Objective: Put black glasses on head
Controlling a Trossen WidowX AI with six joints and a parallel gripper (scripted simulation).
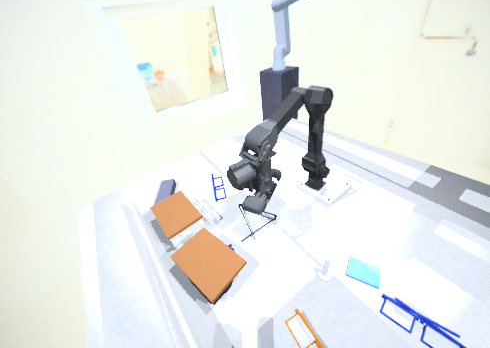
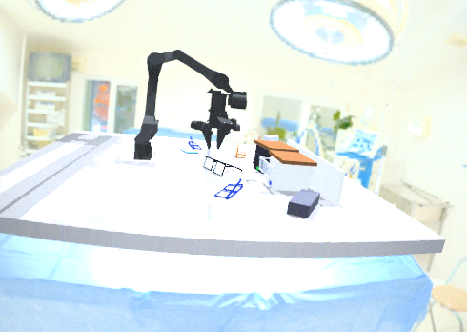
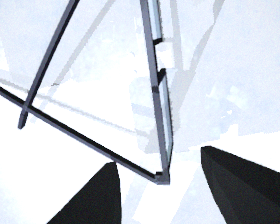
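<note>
Right now my gripper tip is 50 mm past the blue card, 320 mm to the right of it and 70 mm above it. From my gripper tip the other things lie so: white stand (30 mm ahead, 250 mm to the left, 50 mm below); then long white rail (350 mm ahead, 90 mm to the right, 20 mm below); then brown-topped head (210 mm ahead, 190 mm to the right, 20 mm below).
</note>
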